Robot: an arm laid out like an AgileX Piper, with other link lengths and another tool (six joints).
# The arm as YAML. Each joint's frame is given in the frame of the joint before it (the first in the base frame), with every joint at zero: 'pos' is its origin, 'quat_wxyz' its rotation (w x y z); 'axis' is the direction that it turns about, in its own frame. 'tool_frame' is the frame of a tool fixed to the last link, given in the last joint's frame.
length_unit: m
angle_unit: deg
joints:
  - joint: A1
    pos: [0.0, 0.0, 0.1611]
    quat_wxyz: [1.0, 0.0, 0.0, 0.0]
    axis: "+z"
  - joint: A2
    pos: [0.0, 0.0, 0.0]
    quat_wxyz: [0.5, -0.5, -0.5, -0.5]
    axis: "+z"
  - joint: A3
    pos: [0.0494, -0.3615, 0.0]
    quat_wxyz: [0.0, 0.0, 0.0, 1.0]
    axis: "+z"
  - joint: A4
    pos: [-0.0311, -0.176, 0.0]
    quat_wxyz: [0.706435, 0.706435, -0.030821, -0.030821]
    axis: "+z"
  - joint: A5
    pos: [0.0, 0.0, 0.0]
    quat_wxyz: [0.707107, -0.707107, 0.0, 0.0]
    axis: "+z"
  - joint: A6
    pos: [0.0, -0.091, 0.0]
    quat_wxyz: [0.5, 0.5, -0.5, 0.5]
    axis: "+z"
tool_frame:
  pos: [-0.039, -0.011, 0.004]
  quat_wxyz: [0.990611, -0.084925, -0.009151, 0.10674]
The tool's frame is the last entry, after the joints.
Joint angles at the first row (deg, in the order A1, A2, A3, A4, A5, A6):
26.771 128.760 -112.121 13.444 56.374 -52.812
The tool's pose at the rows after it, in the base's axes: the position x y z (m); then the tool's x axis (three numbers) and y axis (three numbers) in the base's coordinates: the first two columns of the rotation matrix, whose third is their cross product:
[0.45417 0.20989 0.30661 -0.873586 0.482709 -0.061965 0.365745 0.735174 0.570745]
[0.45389 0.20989 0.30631 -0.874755 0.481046 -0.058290 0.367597 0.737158 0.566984]
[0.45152 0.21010 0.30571 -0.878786 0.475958 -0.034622 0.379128 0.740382 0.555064]
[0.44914 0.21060 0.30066 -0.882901 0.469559 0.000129 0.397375 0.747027 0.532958]
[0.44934 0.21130 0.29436 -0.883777 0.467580 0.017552 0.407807 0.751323 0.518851]
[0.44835 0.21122 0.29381 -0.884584 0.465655 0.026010 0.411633 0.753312 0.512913]
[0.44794 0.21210 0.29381 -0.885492 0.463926 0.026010 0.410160 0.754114 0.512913]
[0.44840 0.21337 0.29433 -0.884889 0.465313 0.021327 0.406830 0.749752 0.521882]
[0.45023 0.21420 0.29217 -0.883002 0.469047 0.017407 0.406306 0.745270 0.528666]
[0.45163 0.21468 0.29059 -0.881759 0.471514 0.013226 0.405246 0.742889 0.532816]
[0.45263 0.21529 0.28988 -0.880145 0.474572 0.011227 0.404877 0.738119 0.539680]
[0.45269 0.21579 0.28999 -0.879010 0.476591 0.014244 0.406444 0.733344 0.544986]
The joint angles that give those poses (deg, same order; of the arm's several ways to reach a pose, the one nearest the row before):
26.665 128.856 -112.216 13.444 56.220 -52.812
26.664 128.902 -112.344 13.444 56.658 -52.813
26.665 128.901 -112.669 13.989 58.524 -52.812
26.664 129.303 -112.819 14.641 60.739 -52.813
26.665 129.954 -112.821 14.875 61.463 -52.811
26.665 129.953 -112.818 15.012 62.081 -52.812
26.777 129.954 -112.821 15.012 62.082 -52.811
26.881 129.953 -112.819 15.180 61.417 -52.812
26.881 130.283 -112.819 15.310 60.557 -52.811
26.881 130.525 -112.818 15.310 59.926 -52.812
26.881 130.661 -112.818 15.523 59.321 -52.812
26.881 130.661 -112.820 15.893 59.114 -52.811

